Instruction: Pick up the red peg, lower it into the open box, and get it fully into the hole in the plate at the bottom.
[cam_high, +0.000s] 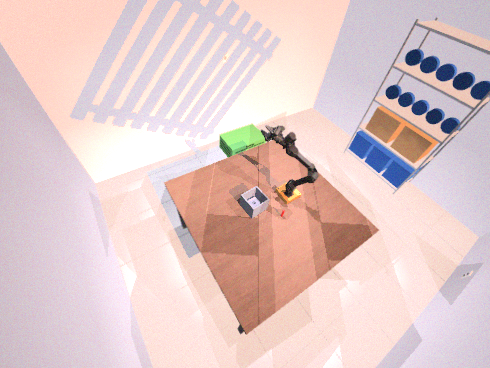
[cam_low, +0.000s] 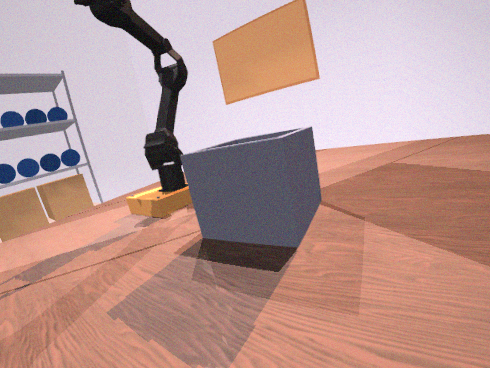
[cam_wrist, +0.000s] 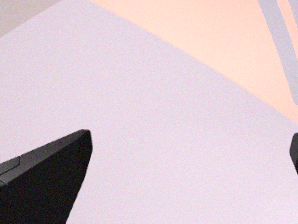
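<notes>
The red peg lies 3 cm ahead of my gripper tip, 40 cm to the left of it and 55 cm below it. The rest, counted from my gripper tip: plate 16 cm ahead, 20 cm to the left, 55 cm below.
</notes>
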